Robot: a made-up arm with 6 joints.
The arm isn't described. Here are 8 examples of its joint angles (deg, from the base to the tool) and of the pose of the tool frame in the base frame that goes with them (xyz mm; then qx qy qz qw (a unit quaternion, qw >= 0)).
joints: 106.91 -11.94 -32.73 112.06 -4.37 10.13
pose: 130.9 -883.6 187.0 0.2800 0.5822 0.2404 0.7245
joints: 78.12 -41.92 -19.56 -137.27 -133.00 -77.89
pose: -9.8 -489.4 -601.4 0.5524 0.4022 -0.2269 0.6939
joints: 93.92 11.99 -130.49 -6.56 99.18 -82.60
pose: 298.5 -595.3 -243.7 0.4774 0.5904 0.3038 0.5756
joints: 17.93 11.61 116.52 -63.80 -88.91 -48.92
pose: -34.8 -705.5 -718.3 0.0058 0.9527 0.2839 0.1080
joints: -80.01 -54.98 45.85 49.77 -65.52 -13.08
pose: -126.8 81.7 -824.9 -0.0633 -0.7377 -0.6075 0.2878
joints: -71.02 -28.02 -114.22 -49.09 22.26 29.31
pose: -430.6 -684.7 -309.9 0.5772 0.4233 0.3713 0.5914
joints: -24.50 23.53 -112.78 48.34 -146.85 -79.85
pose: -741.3 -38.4 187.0 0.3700 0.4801 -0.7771 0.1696
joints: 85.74 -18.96 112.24 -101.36 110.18 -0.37
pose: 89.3 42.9 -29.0 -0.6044 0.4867 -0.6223 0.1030
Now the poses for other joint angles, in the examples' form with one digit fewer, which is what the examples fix.
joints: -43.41 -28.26 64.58 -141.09 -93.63 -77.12
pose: 732 -560 515 -0.114 -0.276 0.329 0.896
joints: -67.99 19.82 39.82 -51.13 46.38 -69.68
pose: -91 670 -230 -0.519 -0.002 -0.804 0.290
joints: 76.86 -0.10 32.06 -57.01 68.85 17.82
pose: 287 372 272 -0.484 0.767 -0.421 0.016
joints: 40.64 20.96 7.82 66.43 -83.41 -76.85
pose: -388 -899 463 -0.150 -0.244 -0.323 0.902
